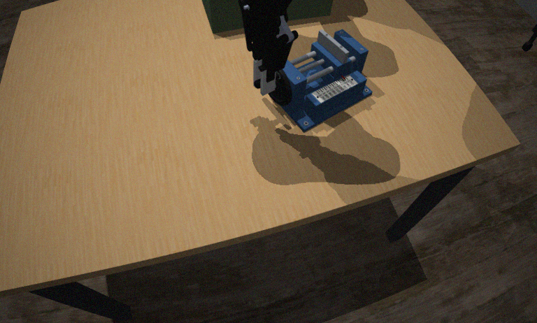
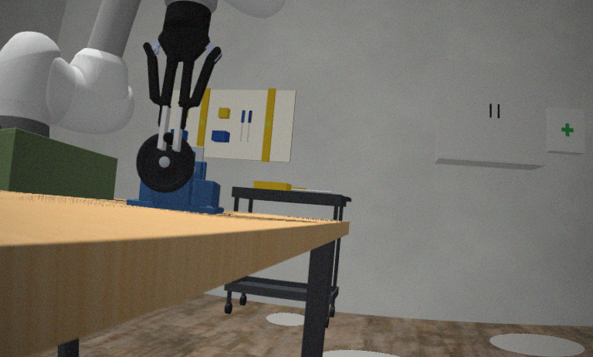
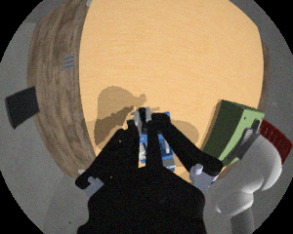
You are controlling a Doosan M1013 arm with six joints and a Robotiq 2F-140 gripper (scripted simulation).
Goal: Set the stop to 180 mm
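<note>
The handwheel lies 10 mm behind my hand, 20 mm to the left of it and 20 mm below it. From my hand the other things lie so: stop plate: 40 mm behind, 170 mm to the left, 30 mm below.
</note>
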